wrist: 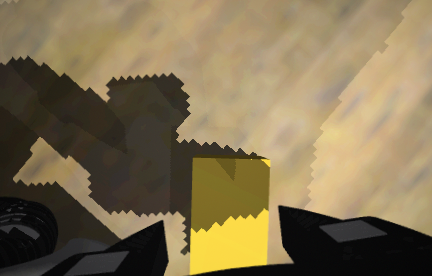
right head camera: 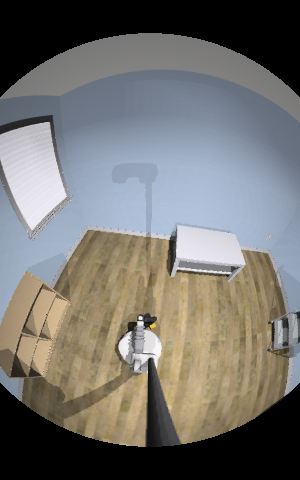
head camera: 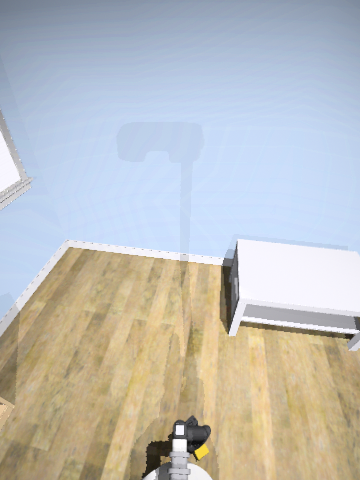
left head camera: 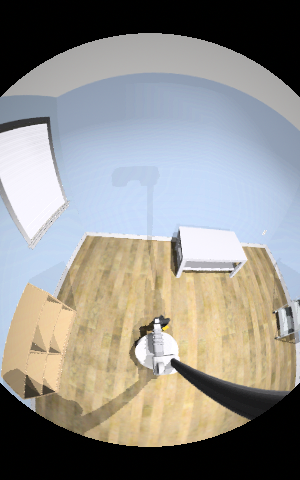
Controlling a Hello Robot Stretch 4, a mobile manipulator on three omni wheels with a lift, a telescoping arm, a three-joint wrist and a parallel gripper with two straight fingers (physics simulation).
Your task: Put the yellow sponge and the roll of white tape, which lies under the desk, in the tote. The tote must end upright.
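Frame: origin at the robot's base, x down, y left, z ahead, level; centimetres.
Where they show: gripper, fingertip midpoint: (wrist: pixel 223 233).
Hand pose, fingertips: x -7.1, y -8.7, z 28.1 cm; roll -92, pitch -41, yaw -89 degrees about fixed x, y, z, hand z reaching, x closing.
Each offset is from my fingertips to the centre of the thing. "spot": to the spot under its first point.
The yellow sponge @[dx +7.6, dy -1.1, dz -0.3 cm] (wrist: pixel 229 218) (head camera: pixel 201 451) (left head camera: pixel 166 326) (right head camera: pixel 153 326) lies flat on the wooden floor just in front of my base. My gripper (wrist: pixel 223 233) (head camera: pixel 194 432) (left head camera: pixel 160 320) (right head camera: pixel 148 318) is open. It hangs low over the floor with one black finger on each side of the sponge, and both fingers stand apart from it. The white desk @[spot: dx -35.1, dy -64.8, dz +82.4 cm] (head camera: pixel 296 274) (left head camera: pixel 208 244) (right head camera: pixel 207 244) stands against the far wall to the right. The space under it is dark and no tape roll shows. No tote shows clearly in any view.
A wooden shelf unit @[spot: dx -51.1, dy +125.4, dz -22.8 cm] (left head camera: pixel 25 321) (right head camera: pixel 21 303) stands by the left wall, under a window with a white blind (left head camera: pixel 28 178) (right head camera: pixel 32 171). A grey framed thing @[spot: dx -3.3, dy -190.2, dz -52.7 cm] (left head camera: pixel 287 319) (right head camera: pixel 283 330) stands at the right edge. Blue walls with white skirting close off the far side.
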